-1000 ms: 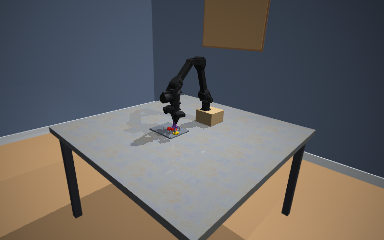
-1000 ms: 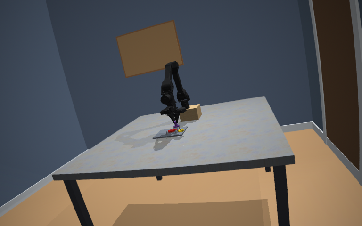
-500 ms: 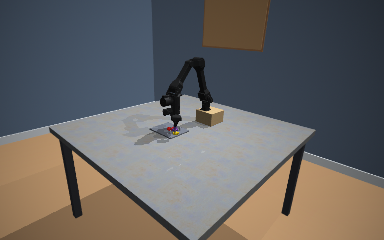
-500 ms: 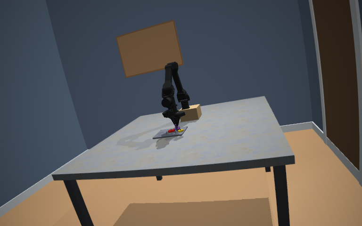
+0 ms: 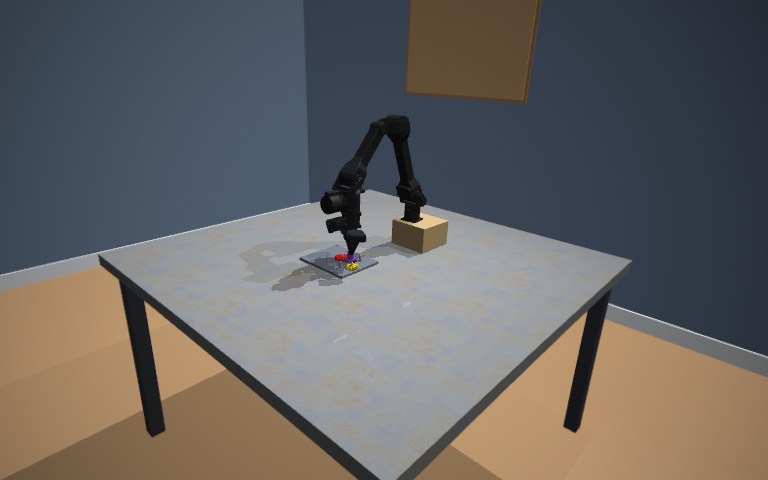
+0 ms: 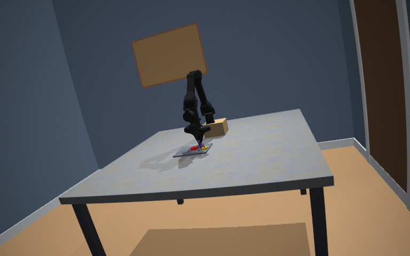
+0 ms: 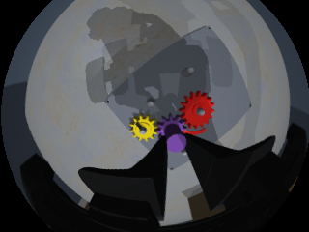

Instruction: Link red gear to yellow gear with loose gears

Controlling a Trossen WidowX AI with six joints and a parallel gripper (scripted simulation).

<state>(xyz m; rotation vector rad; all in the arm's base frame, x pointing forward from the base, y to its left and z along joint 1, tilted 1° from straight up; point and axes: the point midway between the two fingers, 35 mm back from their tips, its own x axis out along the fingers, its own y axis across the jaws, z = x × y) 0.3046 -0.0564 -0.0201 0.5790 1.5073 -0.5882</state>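
Right now the yellow gear is 30 mm ahead of my gripper tip, 30 mm to the left of it and 30 mm below it. From my gripper tip the other things lie so: red gear: 10 mm behind, 40 mm to the right, 30 mm below; purple gear: 10 mm below.
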